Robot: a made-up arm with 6 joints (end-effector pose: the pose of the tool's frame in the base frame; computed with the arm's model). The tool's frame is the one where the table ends. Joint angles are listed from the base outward.
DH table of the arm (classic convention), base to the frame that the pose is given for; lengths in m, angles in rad. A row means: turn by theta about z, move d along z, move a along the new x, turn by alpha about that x. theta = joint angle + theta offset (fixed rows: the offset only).
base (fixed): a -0.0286  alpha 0  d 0  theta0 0.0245
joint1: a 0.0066  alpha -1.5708  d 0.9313  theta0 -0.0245
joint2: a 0.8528  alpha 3.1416  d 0  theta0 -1.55
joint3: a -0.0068  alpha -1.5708  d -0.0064  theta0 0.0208
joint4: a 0.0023  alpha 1.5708  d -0.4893  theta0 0
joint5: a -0.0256  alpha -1.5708  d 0.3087  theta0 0
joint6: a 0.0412  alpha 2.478  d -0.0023  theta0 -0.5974
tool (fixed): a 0  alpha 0  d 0.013  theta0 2.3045
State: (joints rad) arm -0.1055 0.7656 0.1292 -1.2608 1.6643 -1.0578
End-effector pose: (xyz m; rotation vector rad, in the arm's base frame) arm 0.7886 -0.2054 0.9533 1.6278 0.3685 0.5105
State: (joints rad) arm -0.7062 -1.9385 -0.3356 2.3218 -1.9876 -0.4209
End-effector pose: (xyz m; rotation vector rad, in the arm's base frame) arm -0.6801 0.8709 1.1074 -2.8056 0.3772 0.8570
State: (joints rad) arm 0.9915 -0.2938 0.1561 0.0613 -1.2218 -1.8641
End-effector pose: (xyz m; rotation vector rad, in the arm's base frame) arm 0.3381 -0.0306 1.9258 -0.6085 -2.6953 -0.6498
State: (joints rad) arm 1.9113 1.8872 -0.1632 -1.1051 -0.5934 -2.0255
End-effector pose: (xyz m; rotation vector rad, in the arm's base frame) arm -0.0523 0.3227 0.3864 -1.6021 -1.8148 1.2679
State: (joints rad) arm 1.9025 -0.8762 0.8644 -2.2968 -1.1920 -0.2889
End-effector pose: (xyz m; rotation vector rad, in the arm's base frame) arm -0.1081 -0.5206 2.0158 2.0693 0.7445 -1.7220
